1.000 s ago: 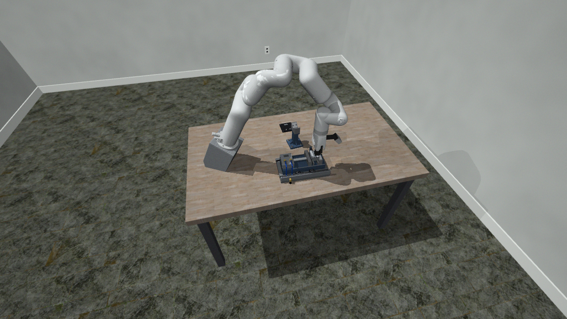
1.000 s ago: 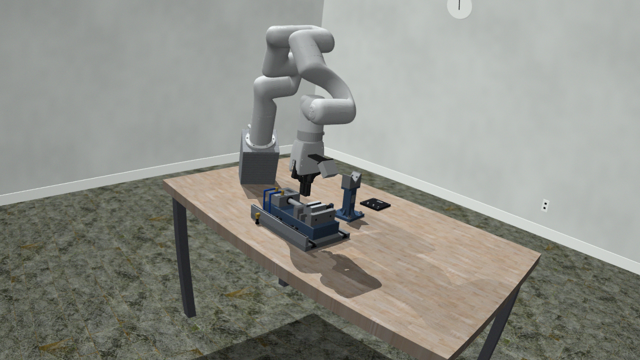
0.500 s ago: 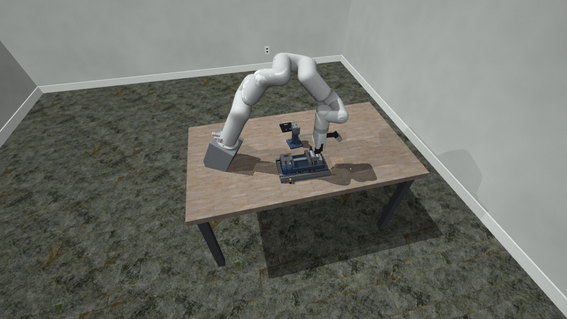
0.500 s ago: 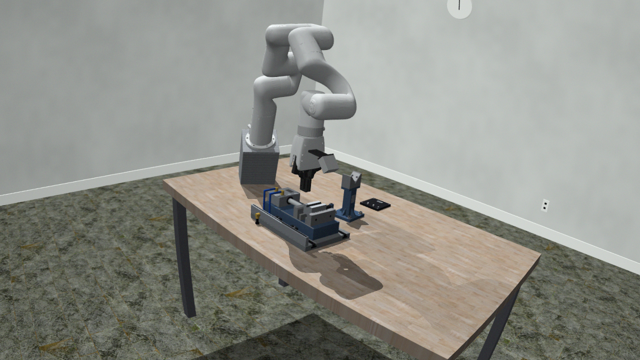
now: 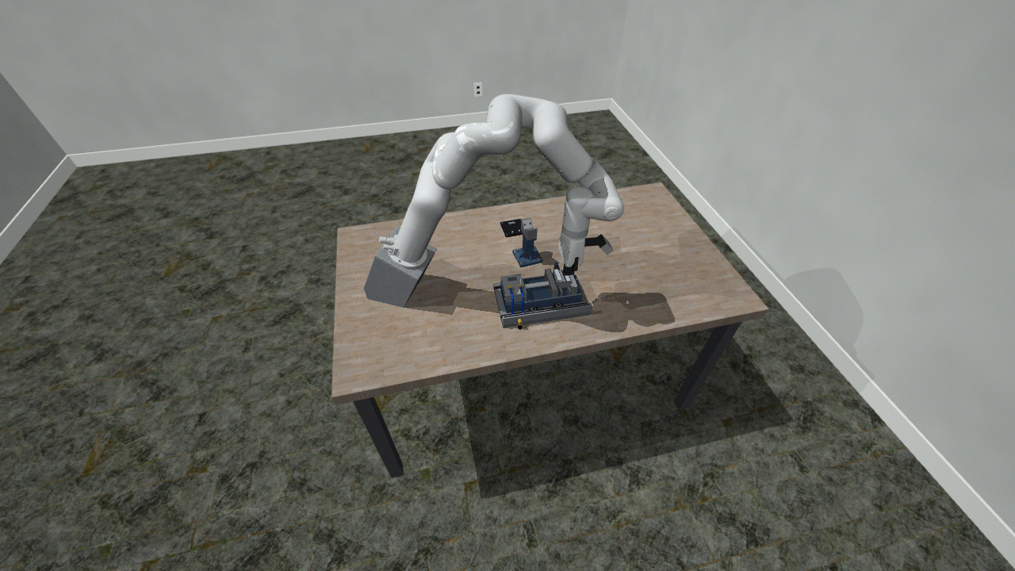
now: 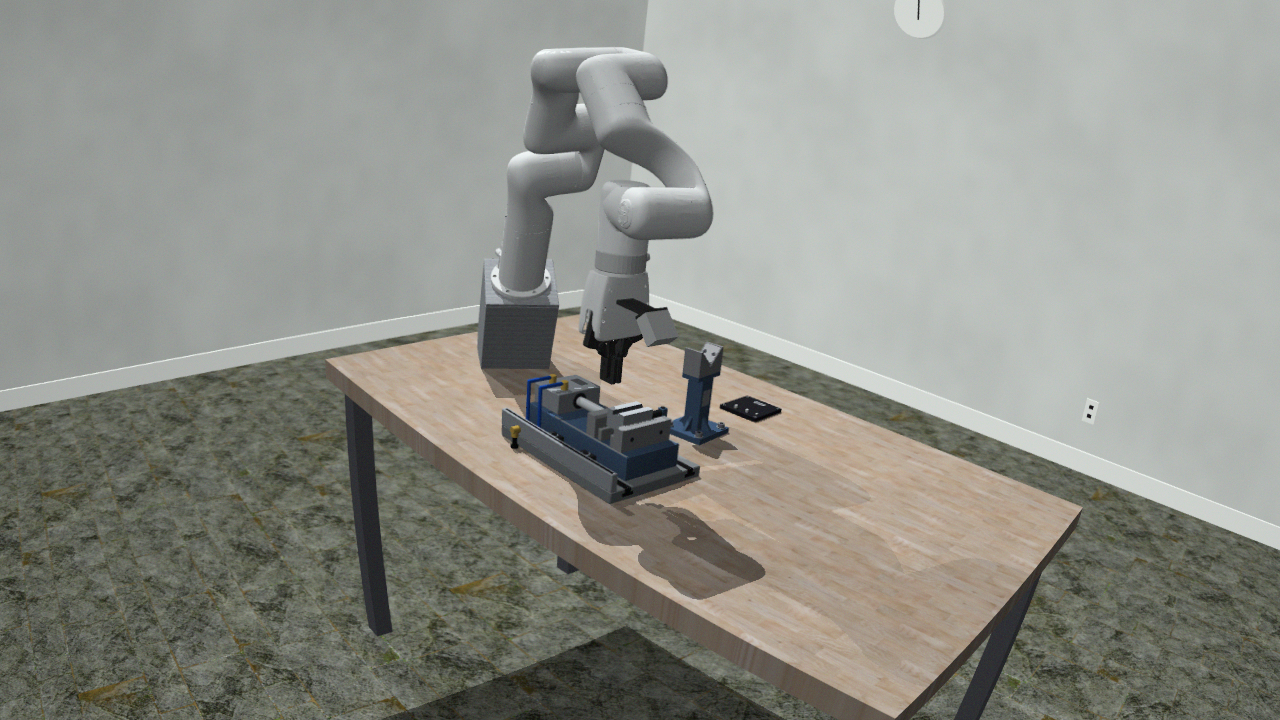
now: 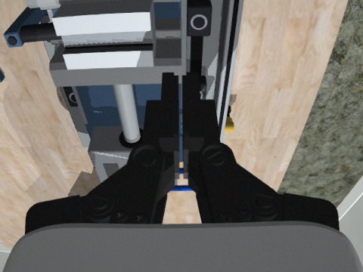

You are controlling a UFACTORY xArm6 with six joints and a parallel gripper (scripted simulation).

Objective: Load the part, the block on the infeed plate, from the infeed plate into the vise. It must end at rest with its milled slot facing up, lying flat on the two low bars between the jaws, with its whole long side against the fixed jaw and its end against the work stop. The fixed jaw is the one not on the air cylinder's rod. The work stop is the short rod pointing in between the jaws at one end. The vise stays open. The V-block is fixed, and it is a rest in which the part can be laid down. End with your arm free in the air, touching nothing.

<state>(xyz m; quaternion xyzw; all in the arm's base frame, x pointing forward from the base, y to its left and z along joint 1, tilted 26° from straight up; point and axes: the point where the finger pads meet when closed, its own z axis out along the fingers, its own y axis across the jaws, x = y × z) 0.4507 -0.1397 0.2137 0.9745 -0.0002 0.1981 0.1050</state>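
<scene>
My hand is 80 mm above the grey block and 50 mm to the right of it. Also, from my hand: dark work stop rod (100 mm to the left, 90 mm below); fixed jaw (110 mm below, 50 mm to the left, 30 mm ahead); moving jaw (110 mm below, 50 mm to the left, 30 mm behind).
</scene>
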